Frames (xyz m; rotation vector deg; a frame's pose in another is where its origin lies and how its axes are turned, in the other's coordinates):
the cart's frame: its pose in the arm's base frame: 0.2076 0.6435 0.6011 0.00 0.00 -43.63
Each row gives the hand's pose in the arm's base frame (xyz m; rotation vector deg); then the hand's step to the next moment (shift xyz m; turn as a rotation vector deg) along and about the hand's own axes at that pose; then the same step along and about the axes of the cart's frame.
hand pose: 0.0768 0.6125 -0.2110 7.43 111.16 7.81
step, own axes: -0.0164 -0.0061 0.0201 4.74 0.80 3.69
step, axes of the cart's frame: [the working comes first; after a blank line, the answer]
step, axes of the arm's base frame: 0.0245 -0.0079 0.0068 1.73 1.65 -5.57

0.0232 0.0112 0.0068 0.12 2.39 -5.57
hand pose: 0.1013 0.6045 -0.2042 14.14 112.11 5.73
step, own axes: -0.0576 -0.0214 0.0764 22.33 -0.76 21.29
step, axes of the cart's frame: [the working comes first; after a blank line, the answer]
step, axes of the arm's base frame: 0.0890 -0.0369 0.0183 11.20 3.19 -28.58

0.0899 0.0347 0.0183 5.90 10.04 -28.58
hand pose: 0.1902 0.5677 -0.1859 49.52 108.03 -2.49
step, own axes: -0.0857 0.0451 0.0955 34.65 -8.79 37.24
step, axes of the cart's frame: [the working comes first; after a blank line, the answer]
step, axes of the arm's base frame: 0.1202 -0.0506 0.0385 16.25 -2.34 -48.94

0.1220 0.0463 0.0385 13.38 9.52 -48.94
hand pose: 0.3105 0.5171 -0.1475 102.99 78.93 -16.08
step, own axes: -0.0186 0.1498 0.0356 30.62 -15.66 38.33
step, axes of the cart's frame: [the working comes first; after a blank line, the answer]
step, axes of the arm's base frame: 0.1353 -0.0461 0.0601 9.04 -5.57 -50.39

0.1297 0.0600 0.0601 10.39 2.20 -50.39
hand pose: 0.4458 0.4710 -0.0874 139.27 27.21 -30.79
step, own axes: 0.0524 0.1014 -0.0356 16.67 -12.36 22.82
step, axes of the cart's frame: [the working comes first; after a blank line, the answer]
step, axes of the arm's base frame: 0.0996 -0.0439 0.0495 2.69 -1.34 -30.70

0.1024 0.0369 0.0495 2.87 0.88 -30.70
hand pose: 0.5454 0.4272 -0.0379 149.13 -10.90 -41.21
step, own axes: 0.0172 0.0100 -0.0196 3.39 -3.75 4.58
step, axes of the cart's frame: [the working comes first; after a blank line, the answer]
step, axes of the arm's base frame: 0.0247 -0.0059 0.0117 0.60 0.86 -6.74

0.0219 0.0128 0.0117 -0.16 1.04 -6.74
